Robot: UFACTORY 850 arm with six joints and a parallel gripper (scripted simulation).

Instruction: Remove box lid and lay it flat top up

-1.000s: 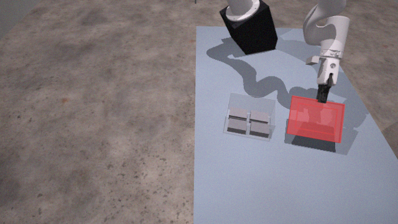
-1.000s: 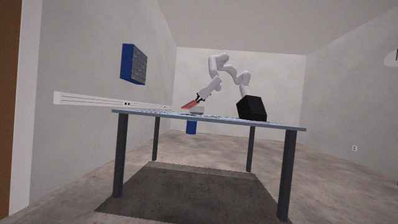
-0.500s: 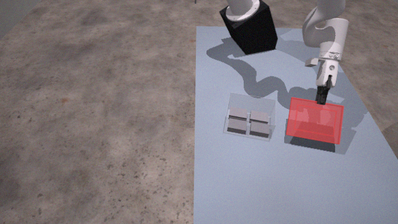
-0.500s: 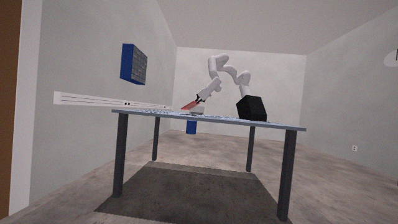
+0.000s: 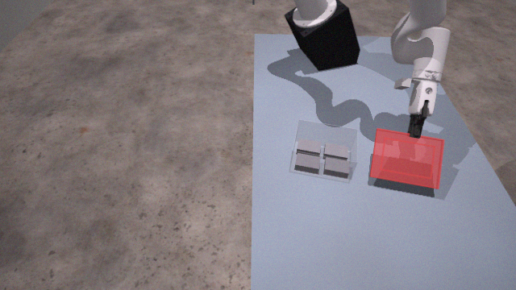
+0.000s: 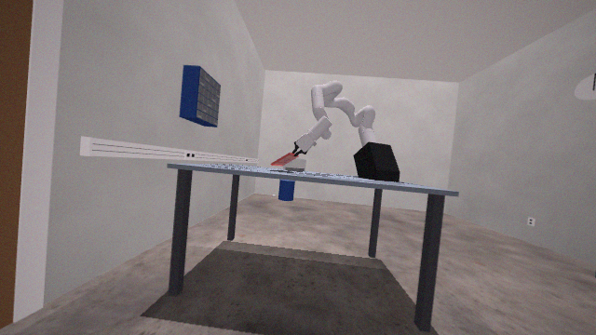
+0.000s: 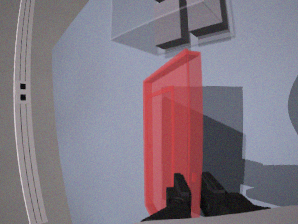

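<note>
The red translucent lid is 60 mm ahead of my hand, 40 mm to the right of it and 50 mm below it. Round my hand: grey box: 20 mm behind, 280 mm to the right, 80 mm below.
</note>
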